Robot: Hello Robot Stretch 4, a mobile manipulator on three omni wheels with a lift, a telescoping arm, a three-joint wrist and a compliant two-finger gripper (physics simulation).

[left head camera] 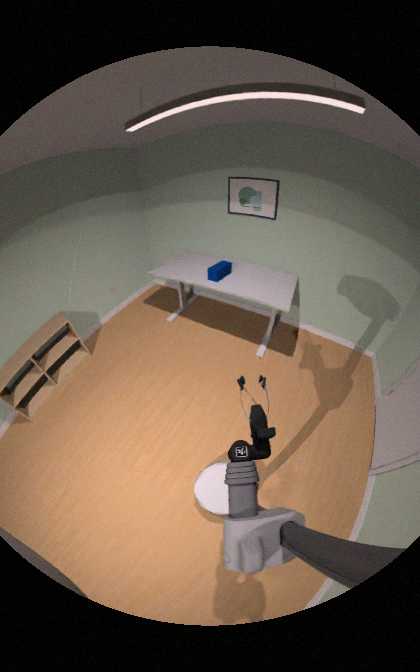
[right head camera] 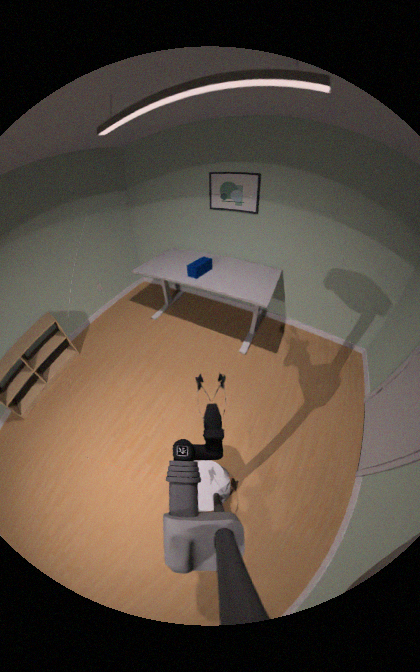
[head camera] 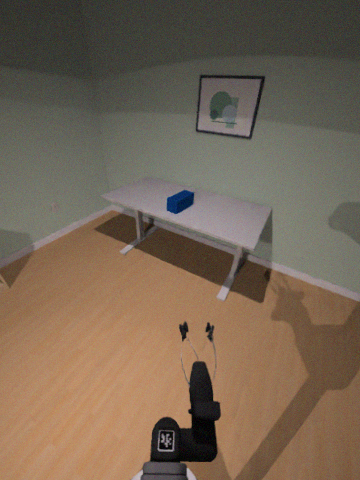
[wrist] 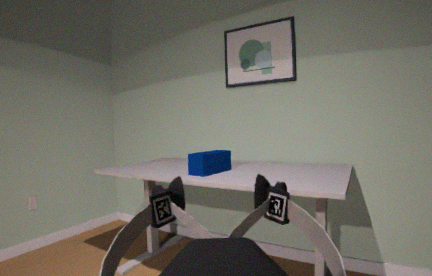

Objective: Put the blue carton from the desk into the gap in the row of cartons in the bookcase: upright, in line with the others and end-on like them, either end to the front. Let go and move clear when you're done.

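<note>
The blue carton (head camera: 180,201) (left head camera: 219,270) (right head camera: 199,267) (wrist: 209,162) lies on its long side on the white desk (head camera: 225,215) (left head camera: 260,285) (right head camera: 245,280) (wrist: 300,177), near the desk's front edge and left of its middle. My gripper (head camera: 197,330) (left head camera: 252,382) (right head camera: 211,381) (wrist: 220,198) is open and empty, out over the floor in front of the desk, well short of the carton. In the wrist view the carton shows beyond and between the fingertips. The row of cartons with the gap does not show in these views.
A low wooden shelf unit (left head camera: 49,376) (right head camera: 35,371) with open compartments stands by the left wall. The desk's right leg (head camera: 233,275) stands on the floor ahead. A framed picture (head camera: 245,84) hangs above the desk. A pale door (left head camera: 400,425) (right head camera: 395,415) is at the right.
</note>
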